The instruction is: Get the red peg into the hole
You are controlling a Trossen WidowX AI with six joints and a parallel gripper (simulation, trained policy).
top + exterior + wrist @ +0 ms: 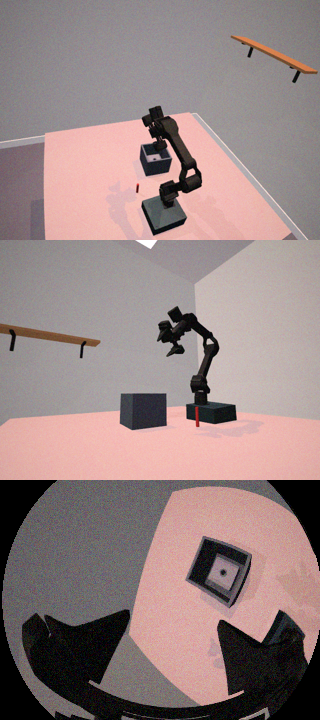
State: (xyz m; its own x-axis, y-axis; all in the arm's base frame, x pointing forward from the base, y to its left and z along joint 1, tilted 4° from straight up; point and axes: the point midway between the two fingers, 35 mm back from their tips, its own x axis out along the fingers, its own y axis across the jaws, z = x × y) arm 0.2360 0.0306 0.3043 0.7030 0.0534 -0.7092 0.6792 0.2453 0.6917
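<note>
The red peg is 30 cm below my gripper tip, 12 cm behind it and 8 cm to the left of it. The rest, counted from my gripper tip: pale plate 30 cm below, 8 cm to the right, 6 cm ahead.
</note>
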